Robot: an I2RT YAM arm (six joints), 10 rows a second.
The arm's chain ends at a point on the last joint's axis. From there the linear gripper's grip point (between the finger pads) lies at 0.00 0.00 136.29 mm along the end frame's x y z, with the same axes.
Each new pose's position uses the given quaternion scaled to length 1; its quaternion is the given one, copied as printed.
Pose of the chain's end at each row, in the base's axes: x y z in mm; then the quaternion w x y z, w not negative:
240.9 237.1 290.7 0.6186 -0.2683 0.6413 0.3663
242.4 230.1 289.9 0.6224 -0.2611 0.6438 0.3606
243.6 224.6 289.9 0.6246 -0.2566 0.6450 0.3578
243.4 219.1 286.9 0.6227 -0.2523 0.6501 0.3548
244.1 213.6 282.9 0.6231 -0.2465 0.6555 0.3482
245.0 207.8 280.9 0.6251 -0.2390 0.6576 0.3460
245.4 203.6 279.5 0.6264 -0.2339 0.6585 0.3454
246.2 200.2 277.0 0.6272 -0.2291 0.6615 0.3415
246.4 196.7 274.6 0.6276 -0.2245 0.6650 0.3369
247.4 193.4 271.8 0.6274 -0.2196 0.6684 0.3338
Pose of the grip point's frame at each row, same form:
322.2 346.4 295.3 0.6186 -0.2683 0.6413 0.3663
326.0 337.7 294.6 0.6224 -0.2611 0.6438 0.3606
328.4 331.2 294.8 0.6246 -0.2566 0.6450 0.3578
329.4 324.8 290.6 0.6227 -0.2523 0.6501 0.3548
332.0 317.7 285.5 0.6231 -0.2465 0.6555 0.3482
334.5 310.5 283.7 0.6251 -0.2390 0.6576 0.3460
335.8 305.5 282.7 0.6264 -0.2339 0.6585 0.3454
338.0 300.9 279.7 0.6272 -0.2291 0.6615 0.3415
339.5 296.2 276.6 0.6276 -0.2245 0.6650 0.3369
341.7 291.8 273.2 0.6274 -0.2196 0.6684 0.3338

